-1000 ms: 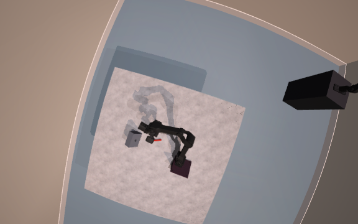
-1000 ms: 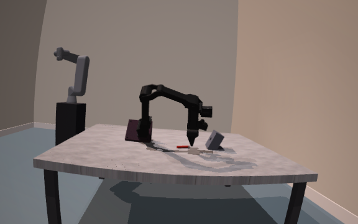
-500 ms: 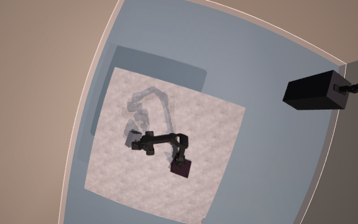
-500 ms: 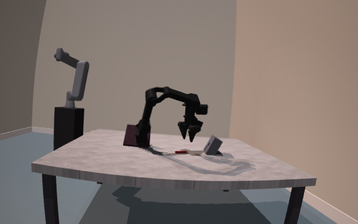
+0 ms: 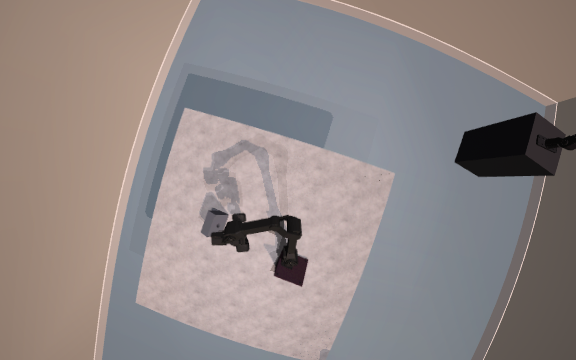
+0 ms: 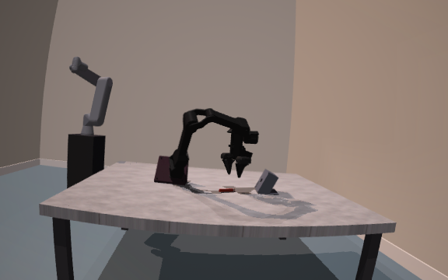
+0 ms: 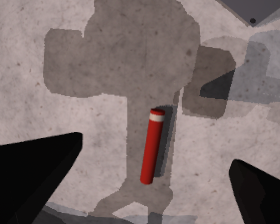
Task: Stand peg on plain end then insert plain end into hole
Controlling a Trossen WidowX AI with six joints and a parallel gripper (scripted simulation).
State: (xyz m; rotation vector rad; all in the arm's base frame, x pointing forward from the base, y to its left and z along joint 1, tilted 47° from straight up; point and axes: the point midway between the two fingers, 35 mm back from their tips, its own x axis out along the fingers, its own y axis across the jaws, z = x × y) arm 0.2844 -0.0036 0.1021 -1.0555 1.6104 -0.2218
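My gripper tip is now 70 mm above the red peg, 10 mm to the left of it and 10 mm past it. The rest, counted from my gripper tip: sloped panel: 160 mm ahead, 60 mm to the left, 30 mm below.
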